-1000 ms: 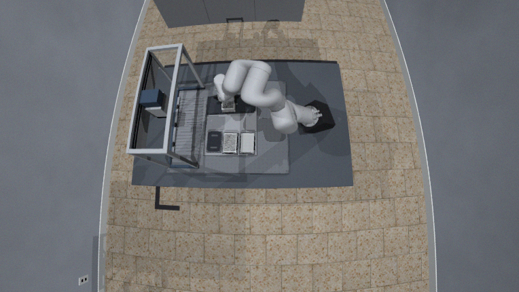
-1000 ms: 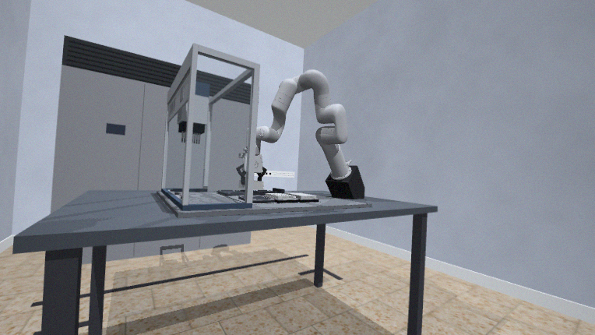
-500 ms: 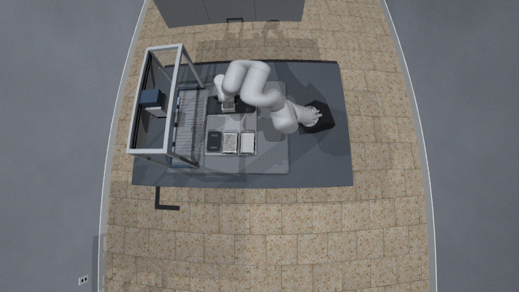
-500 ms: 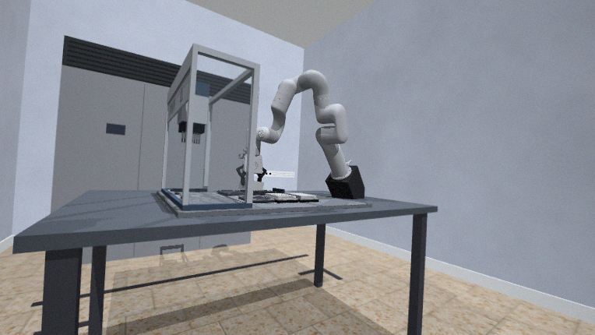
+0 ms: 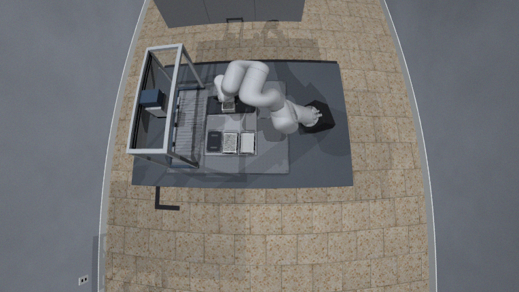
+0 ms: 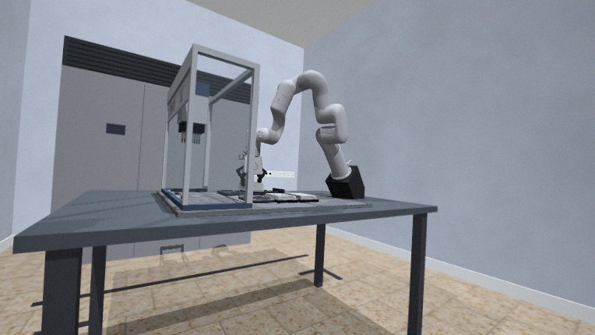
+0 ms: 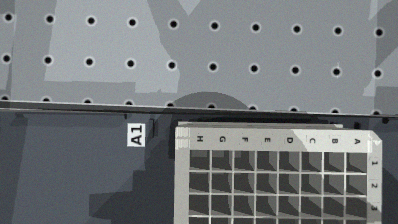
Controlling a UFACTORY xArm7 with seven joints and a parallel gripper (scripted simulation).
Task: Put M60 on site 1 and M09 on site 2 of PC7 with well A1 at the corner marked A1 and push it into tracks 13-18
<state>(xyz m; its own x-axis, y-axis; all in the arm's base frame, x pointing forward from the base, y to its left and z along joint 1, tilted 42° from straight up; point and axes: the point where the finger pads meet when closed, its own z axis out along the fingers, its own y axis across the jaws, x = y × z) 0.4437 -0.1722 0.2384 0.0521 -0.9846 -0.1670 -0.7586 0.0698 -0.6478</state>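
Right now my hand is 40 mm above the dark plate carrier PC7 and 10 mm past it. Also, from my hand: nest S1: 270 mm to the left, 140 mm behind, 50 mm below; 96-well plate M06: 270 mm to the left, 30 mm below, 30 mm behind; nest S3: 260 mm to the left, 80 mm ahead, 50 mm below.
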